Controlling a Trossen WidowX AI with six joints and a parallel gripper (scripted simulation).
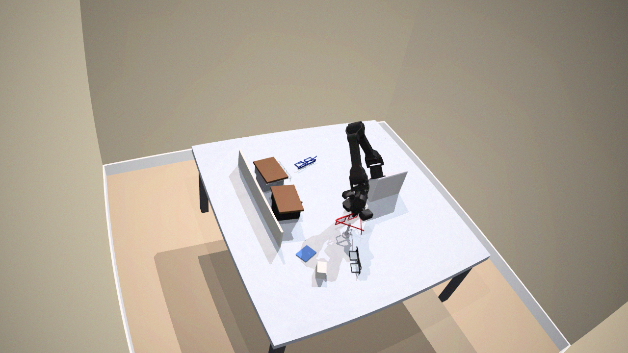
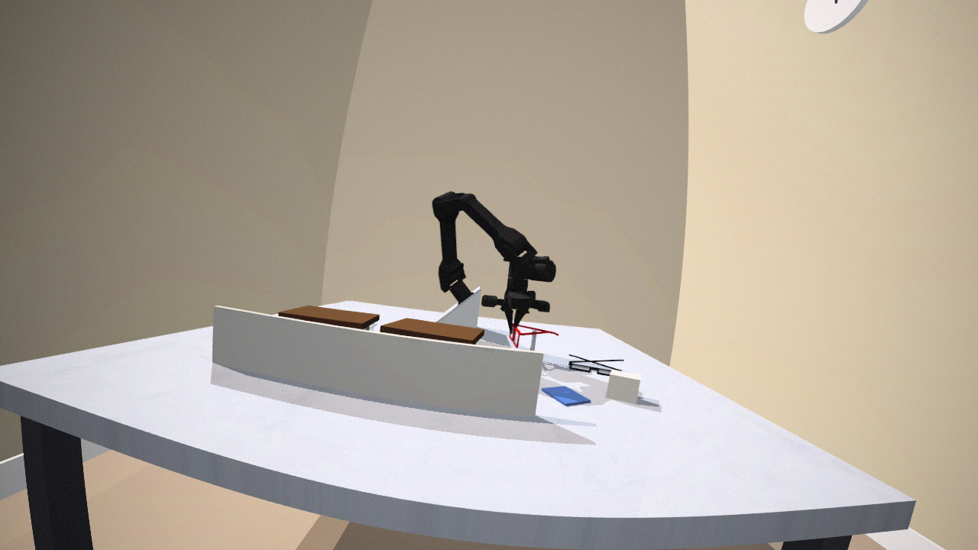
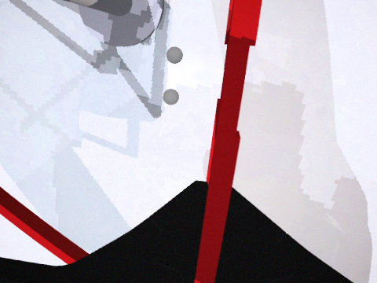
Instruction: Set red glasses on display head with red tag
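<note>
Right now my gripper tip is 60 mm short of the grey peg stand, 50 mm to the right of it and 40 mm above it. The rest, counted from my gripper tip: blue card: 300 mm ahead, 50 mm to the left, 60 mm below; white cube: 310 mm ahead, 170 mm to the left, 30 mm below; dark head: 230 mm ahead, 200 mm to the right.
</note>
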